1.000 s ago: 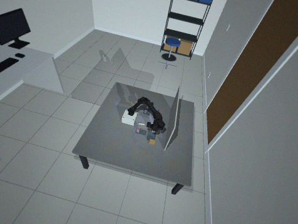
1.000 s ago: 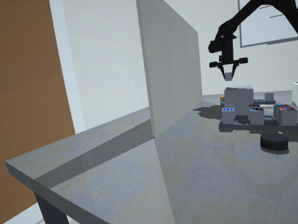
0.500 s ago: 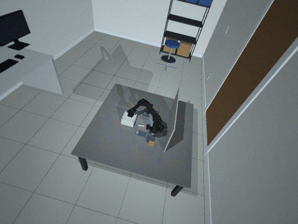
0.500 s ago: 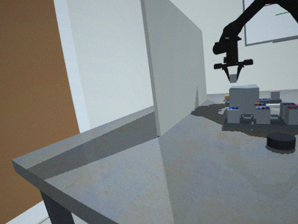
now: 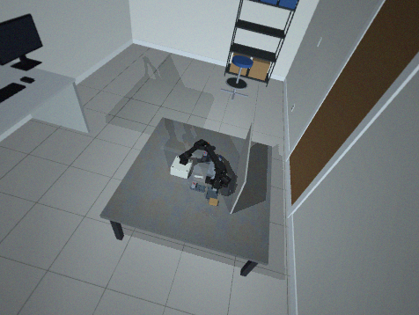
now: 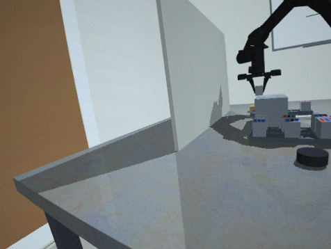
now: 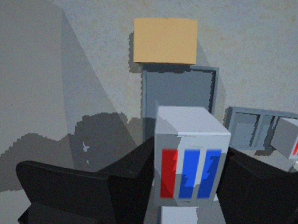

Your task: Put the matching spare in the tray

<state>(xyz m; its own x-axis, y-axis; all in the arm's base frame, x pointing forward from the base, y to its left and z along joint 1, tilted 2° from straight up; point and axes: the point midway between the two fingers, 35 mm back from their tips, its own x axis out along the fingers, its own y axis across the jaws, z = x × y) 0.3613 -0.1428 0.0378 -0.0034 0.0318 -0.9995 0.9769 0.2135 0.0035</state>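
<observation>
Right now the blue-grey tray is 1 cm behind my gripper tip and 10 cm below it. From my gripper tip the other things lie so: grey spare block: 2 cm above; tan box: 3 cm ahead, 8 cm to the right, 9 cm below; grey unit: 8 cm behind, 21 cm to the left, 5 cm below.
</observation>
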